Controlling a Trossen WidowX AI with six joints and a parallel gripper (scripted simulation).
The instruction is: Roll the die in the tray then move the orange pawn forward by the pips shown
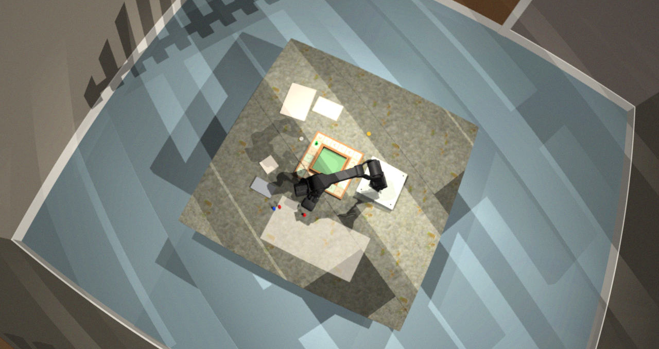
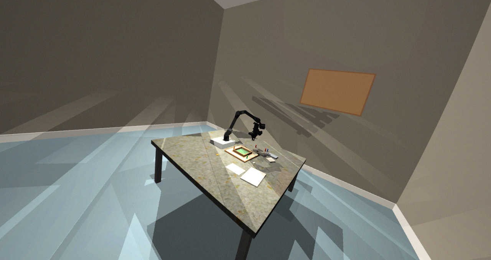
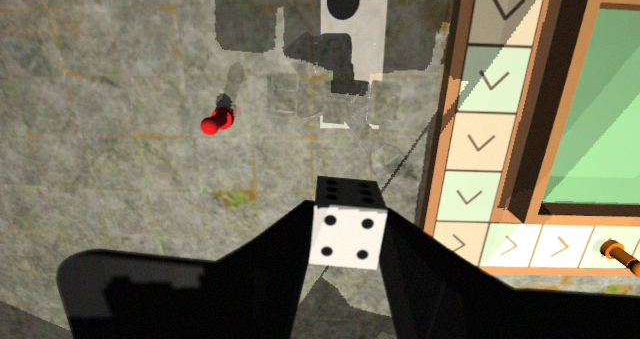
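The orange pawn lies 25 cm to the right of my gripper tip, 9 cm below it and 7 cm behind it. Also, from my gripper tip: dark disc 12 cm below, 9 cm ahead, 1 cm to the left; green pawn 27 cm to the right, 16 cm ahead, 9 cm below; grey block 27 cm ahead, 11 cm below, 8 cm to the left.
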